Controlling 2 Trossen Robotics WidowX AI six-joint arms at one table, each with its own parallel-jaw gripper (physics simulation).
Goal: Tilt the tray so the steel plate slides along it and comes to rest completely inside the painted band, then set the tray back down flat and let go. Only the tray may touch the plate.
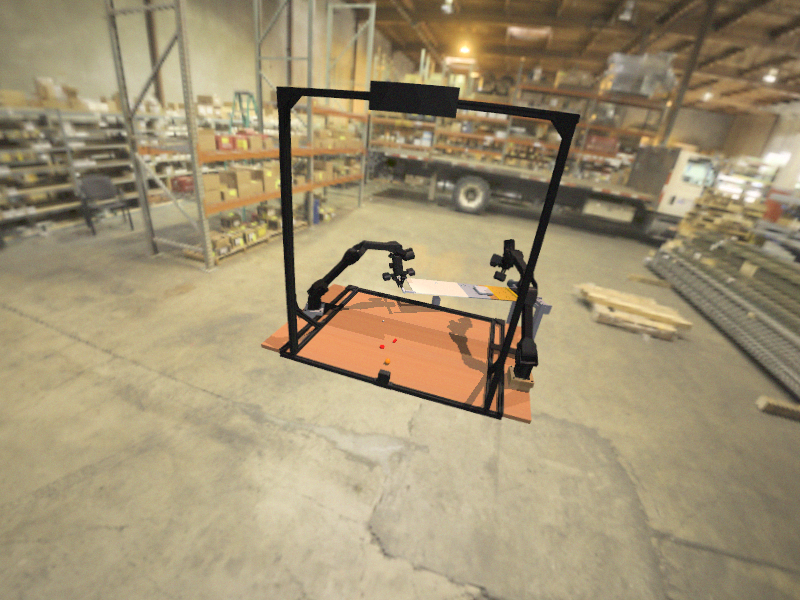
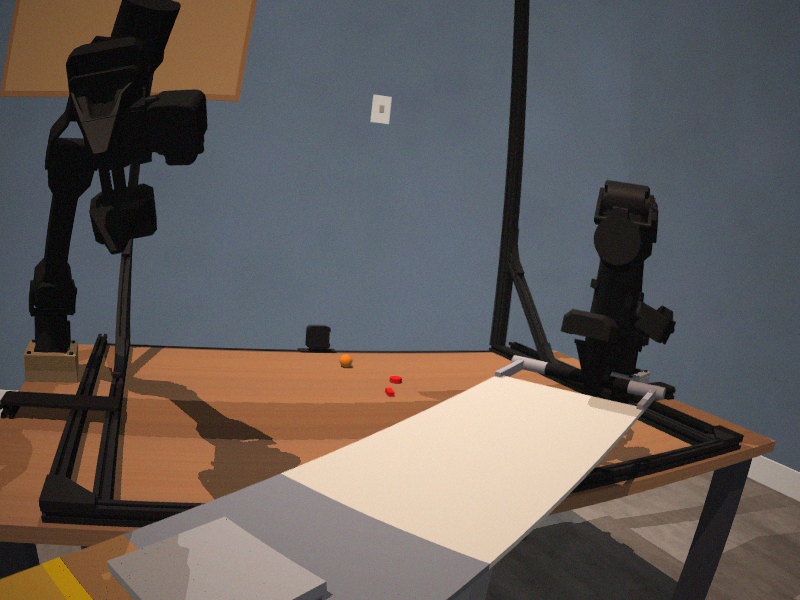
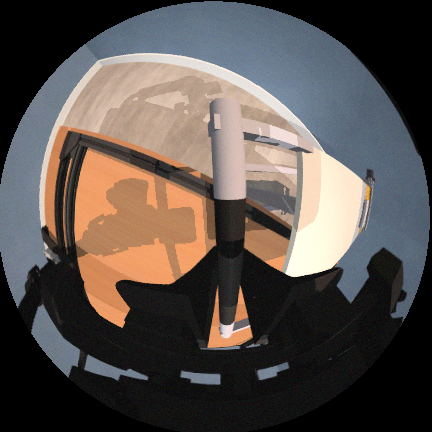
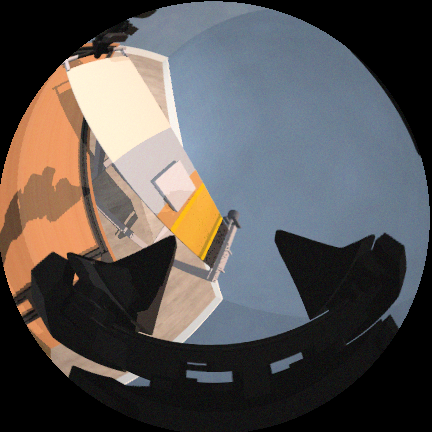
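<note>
The long tray has its handle end raised above the table. Its handle has grey ends and a black middle. My left gripper is shut on that black middle. The steel plate lies askew, partly on the grey section and partly on the orange strip. It lies on the handle side of the painted band, near its first yellow line. My right gripper is open and empty, above and apart from the tray's far end.
The tray reaches past the wooden table, over a stand. A black frame rises around the table. Two red pieces and an orange ball lie on the table.
</note>
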